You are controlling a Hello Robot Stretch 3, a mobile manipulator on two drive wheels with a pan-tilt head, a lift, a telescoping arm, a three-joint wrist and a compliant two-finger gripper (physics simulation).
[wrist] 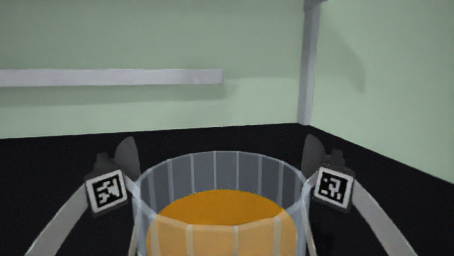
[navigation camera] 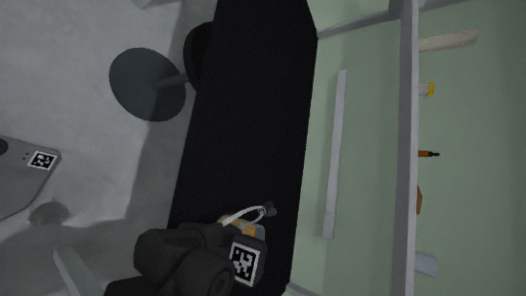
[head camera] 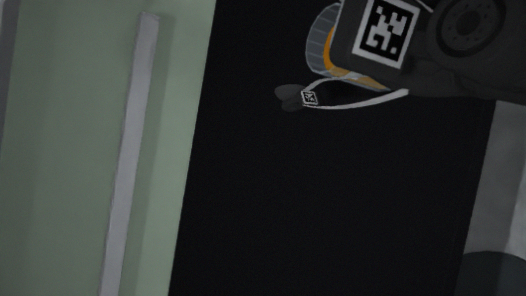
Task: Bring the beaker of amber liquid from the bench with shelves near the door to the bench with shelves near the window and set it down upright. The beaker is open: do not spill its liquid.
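The clear beaker of amber liquid (head camera: 328, 55) (navigation camera: 248, 230) (wrist: 222, 207) is upright between the two fingers of my gripper (head camera: 289, 97) (navigation camera: 269, 209) (wrist: 221, 154). The fingers press on its two sides, and its open rim and level amber surface show in the wrist view. I hold it over the black top of a bench (head camera: 320, 200) (navigation camera: 245, 125) (wrist: 40, 170); its height above the top is hard to judge. The beaker's base is hidden. The views do not show whether this bench is near the window or the door.
A pale strip (head camera: 130, 125) (navigation camera: 336, 150) (wrist: 110, 77) runs along the green wall. A grey upright (wrist: 307, 70) stands at the bench's corner. Small items, including a yellow-capped jar (navigation camera: 425, 90), show behind the shelf edge (navigation camera: 406, 150). A round stool base (navigation camera: 145, 85) is beside the bench.
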